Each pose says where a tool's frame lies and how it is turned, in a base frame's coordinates. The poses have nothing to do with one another.
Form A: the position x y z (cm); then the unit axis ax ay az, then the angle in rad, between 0 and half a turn.
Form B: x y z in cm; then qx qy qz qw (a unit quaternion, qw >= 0). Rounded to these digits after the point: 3 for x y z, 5 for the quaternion.
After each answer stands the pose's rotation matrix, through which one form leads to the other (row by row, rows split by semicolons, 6 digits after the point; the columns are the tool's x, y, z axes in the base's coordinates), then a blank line. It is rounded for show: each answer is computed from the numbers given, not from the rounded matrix.
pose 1, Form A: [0.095 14.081 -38.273 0.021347 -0.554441 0.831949 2.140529]
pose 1, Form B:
[0.095 14.081 -38.273 0.01873 -0.48643 0.72989 0.47989]
-0.538705 -0.718759 -0.439525; 0.682319 -0.066186 -0.728052; 0.494204 -0.692102 0.526077

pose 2, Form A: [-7.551 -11.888 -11.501 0.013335 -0.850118 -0.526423 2.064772]
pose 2, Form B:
[-7.551 -11.888 -11.501 0.01145 -0.72985 -0.45195 0.51277]
-0.473868 0.446781 -0.758839; -0.480203 0.591225 0.647965; 0.738142 0.671446 -0.065617

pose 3, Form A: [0.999 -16.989 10.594 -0.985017 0.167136 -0.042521 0.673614]
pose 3, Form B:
[0.999 -16.989 10.594 -0.32552 0.05523 -0.01405 0.94381]
0.993503 -0.009435 0.113410; -0.062485 0.787674 0.612915; -0.095113 -0.616020 0.781967

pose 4, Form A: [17.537 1.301 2.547 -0.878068 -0.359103 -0.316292 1.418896]
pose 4, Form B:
[17.537 1.301 2.547 -0.57199 -0.23393 -0.20604 0.75872]
0.805655 0.580255 -0.119267; -0.045046 0.260759 0.964352; 0.590670 -0.771563 0.236220

